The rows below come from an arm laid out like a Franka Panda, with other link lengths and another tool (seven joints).
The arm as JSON. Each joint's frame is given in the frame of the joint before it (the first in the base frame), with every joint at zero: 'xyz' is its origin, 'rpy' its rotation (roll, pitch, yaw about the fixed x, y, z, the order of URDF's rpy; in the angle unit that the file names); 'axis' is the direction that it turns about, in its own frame. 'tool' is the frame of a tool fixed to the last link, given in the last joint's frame.
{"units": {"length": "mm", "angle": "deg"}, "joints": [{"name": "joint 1", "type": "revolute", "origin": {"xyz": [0.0, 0.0, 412.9], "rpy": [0.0, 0.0, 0.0]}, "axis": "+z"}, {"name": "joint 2", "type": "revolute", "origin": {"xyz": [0.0, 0.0, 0.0], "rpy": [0.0, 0.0, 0.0]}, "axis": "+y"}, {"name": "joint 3", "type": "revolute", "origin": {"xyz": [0.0, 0.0, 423.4], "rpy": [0.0, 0.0, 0.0]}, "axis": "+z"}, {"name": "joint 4", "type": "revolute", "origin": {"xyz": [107.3, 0.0, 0.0], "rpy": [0.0, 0.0, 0.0]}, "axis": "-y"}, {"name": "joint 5", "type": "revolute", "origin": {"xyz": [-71.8, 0.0, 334.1], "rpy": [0.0, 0.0, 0.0]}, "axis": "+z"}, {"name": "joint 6", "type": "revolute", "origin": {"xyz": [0.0, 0.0, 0.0], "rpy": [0.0, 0.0, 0.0]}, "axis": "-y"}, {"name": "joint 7", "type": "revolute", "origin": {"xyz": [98.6, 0.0, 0.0], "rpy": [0.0, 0.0, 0.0]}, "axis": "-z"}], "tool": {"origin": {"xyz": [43.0, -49.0, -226.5], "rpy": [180.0, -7.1, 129.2]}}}
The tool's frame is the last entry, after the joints.
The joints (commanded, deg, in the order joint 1, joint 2, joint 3, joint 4, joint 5, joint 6, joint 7), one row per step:
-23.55, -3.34, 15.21, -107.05, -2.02, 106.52, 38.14
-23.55, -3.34, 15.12, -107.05, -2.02, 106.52, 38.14
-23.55, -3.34, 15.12, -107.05, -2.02, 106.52, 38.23
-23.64, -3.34, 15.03, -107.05, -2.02, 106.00, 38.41
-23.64, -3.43, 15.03, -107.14, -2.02, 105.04, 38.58
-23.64, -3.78, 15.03, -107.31, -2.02, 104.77, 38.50
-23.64, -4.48, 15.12, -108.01, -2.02, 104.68, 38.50
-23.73, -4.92, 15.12, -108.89, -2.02, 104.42, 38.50
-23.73, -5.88, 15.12, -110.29, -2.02, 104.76, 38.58
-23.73, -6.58, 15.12, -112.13, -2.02, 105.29, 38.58
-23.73, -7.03, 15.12, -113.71, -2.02, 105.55, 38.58
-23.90, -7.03, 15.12, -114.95, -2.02, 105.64, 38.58
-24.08, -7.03, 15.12, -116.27, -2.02, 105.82, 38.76
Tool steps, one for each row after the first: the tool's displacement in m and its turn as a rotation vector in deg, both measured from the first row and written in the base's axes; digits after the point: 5 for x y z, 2 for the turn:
-0.00024, -0.00084, 0.00001, 0.00, 0.00, -0.09
-0.00034, -0.00083, 0.00000, 0.01, -0.01, -0.18
-0.00302, -0.00223, -0.00101, 0.09, 0.50, -0.56
-0.00757, -0.00160, -0.00270, 0.20, 1.44, -0.78
-0.01033, -0.00091, -0.00129, 0.13, 1.56, -0.72
-0.01549, 0.00125, -0.00052, -0.05, 1.70, -0.65
-0.02170, 0.00158, -0.00386, -0.06, 2.43, -0.78
-0.02923, 0.00336, -0.00552, -0.28, 2.59, -0.87
-0.03705, 0.00484, -0.01263, -0.36, 3.24, -0.89
-0.04424, 0.00599, -0.02039, -0.35, 4.13, -0.92
-0.04990, 0.00510, -0.02965, -0.17, 5.27, -1.12
-0.05600, 0.00421, -0.03925, 0.00, 6.39, -1.50

